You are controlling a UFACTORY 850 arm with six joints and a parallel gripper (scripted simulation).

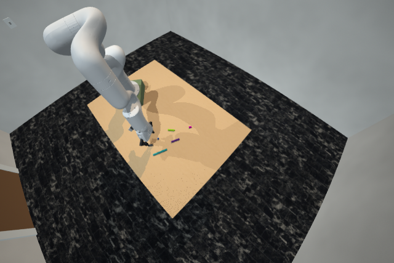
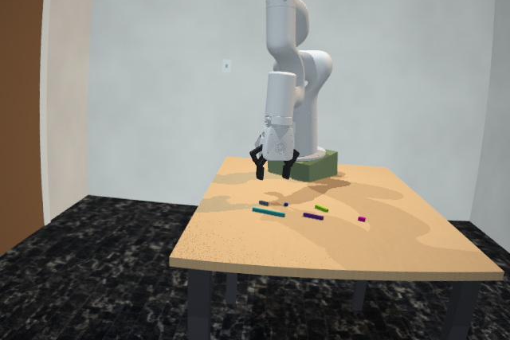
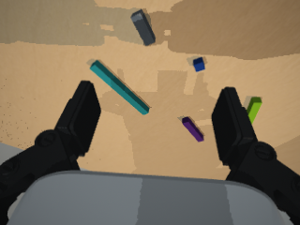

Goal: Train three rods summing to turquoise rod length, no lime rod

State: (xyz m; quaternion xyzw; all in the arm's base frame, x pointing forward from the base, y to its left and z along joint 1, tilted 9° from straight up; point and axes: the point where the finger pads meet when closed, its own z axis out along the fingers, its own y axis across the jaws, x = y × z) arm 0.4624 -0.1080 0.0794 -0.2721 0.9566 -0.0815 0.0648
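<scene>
The grey rod lies 90 mm below my hand and 20 mm to the right of it. Round my hand: turquoise rod: 90 mm below, 90 mm ahead, 10 mm to the right; lime rod: 160 mm to the left, 90 mm below, 10 mm ahead; blue rod: 90 mm below, 50 mm to the left.
</scene>
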